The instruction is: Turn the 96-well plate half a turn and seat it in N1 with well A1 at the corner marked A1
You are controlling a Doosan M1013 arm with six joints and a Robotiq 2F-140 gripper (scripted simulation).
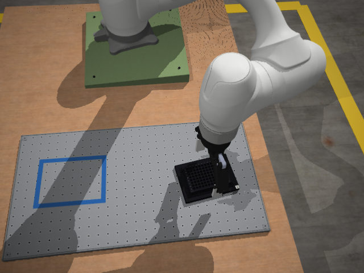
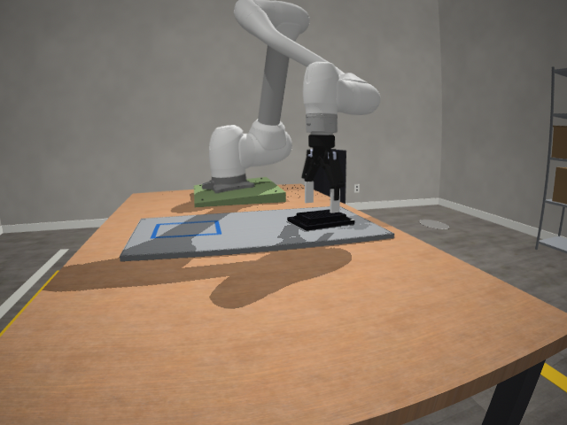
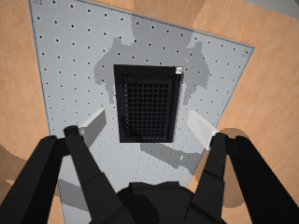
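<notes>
My gripper is now 4 cm above the black 96-well plate. From my hand the other things lie so: black plate nest N1: 5 cm below; white A1 mark: 6 cm ahead, 7 cm to the left, 4 cm below.
</notes>
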